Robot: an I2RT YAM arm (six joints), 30 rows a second.
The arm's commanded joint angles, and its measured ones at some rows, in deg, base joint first. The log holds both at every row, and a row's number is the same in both.
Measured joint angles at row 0: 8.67 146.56 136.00 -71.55 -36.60 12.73
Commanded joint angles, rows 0 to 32: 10.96 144.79 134.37 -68.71 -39.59 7.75; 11.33 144.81 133.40 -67.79 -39.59 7.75; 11.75 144.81 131.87 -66.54 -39.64 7.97; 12.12 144.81 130.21 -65.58 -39.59 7.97; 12.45 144.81 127.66 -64.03 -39.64 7.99; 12.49 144.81 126.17 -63.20 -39.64 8.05; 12.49 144.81 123.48 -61.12 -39.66 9.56; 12.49 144.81 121.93 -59.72 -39.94 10.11; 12.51 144.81 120.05 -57.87 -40.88 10.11; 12.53 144.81 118.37 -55.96 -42.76 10.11; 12.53 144.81 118.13 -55.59 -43.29 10.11; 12.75 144.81 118.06 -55.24 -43.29 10.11; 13.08 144.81 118.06 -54.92 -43.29 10.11; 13.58 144.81 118.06 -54.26 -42.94 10.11; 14.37 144.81 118.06 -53.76 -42.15 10.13; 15.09 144.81 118.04 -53.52 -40.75 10.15; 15.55 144.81 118.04 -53.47 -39.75 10.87; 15.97 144.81 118.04 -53.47 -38.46 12.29; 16.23 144.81 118.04 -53.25 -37.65 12.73; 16.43 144.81 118.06 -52.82 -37.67 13.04; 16.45 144.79 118.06 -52.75 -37.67 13.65; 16.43 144.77 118.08 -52.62 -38.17 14.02; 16.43 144.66 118.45 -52.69 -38.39 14.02; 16.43 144.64 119.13 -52.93 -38.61 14.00; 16.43 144.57 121.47 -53.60 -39.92 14.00; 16.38 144.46 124.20 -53.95 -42.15 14.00; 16.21 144.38 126.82 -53.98 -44.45 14.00; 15.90 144.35 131.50 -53.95 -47.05 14.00; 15.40 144.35 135.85 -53.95 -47.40 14.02; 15.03 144.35 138.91 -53.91 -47.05 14.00; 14.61 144.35 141.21 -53.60 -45.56 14.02; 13.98 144.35 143.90 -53.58 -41.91 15.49; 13.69 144.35 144.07 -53.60 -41.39 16.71
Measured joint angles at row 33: 15.35 144.73 140.44 -53.41 -44.56 13.96
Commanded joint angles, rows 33 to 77: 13.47 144.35 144.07 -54.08 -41.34 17.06; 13.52 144.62 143.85 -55.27 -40.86 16.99; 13.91 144.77 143.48 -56.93 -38.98 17.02; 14.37 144.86 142.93 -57.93 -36.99 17.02; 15.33 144.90 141.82 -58.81 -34.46 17.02; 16.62 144.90 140.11 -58.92 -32.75 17.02; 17.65 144.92 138.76 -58.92 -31.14 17.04; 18.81 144.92 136.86 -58.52 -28.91 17.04; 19.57 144.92 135.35 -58.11 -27.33 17.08; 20.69 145.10 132.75 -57.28 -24.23 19.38; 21.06 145.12 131.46 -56.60 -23.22 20.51; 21.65 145.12 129.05 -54.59 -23.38 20.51; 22.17 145.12 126.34 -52.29 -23.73 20.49; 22.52 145.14 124.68 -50.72 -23.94 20.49; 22.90 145.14 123.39 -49.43 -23.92 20.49; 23.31 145.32 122.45 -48.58 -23.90 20.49; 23.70 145.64 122.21 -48.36 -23.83 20.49; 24.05 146.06 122.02 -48.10 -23.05 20.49; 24.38 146.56 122.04 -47.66 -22.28 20.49; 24.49 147.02 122.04 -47.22 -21.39 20.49; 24.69 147.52 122.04 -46.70 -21.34 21.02; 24.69 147.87 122.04 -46.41 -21.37 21.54; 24.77 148.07 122.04 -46.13 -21.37 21.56; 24.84 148.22 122.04 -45.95 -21.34 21.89; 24.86 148.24 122.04 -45.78 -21.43 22.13; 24.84 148.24 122.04 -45.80 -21.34 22.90; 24.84 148.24 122.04 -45.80 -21.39 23.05; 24.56 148.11 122.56 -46.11 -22.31 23.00; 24.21 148.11 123.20 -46.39 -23.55 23.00; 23.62 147.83 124.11 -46.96 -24.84 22.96; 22.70 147.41 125.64 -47.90 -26.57 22.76; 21.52 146.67 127.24 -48.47 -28.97 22.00; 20.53 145.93 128.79 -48.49 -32.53 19.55; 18.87 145.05 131.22 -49.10 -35.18 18.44; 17.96 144.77 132.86 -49.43 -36.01 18.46; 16.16 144.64 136.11 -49.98 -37.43 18.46; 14.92 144.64 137.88 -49.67 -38.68 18.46; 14.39 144.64 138.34 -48.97 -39.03 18.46; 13.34 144.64 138.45 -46.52 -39.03 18.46; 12.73 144.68 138.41 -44.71 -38.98 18.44; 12.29 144.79 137.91 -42.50 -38.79 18.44; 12.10 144.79 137.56 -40.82 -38.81 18.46; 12.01 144.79 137.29 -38.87 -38.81 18.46; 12.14 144.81 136.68 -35.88 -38.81 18.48; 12.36 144.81 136.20 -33.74 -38.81 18.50
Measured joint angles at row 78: 11.33 145.88 137.19 -37.78 -37.23 19.11
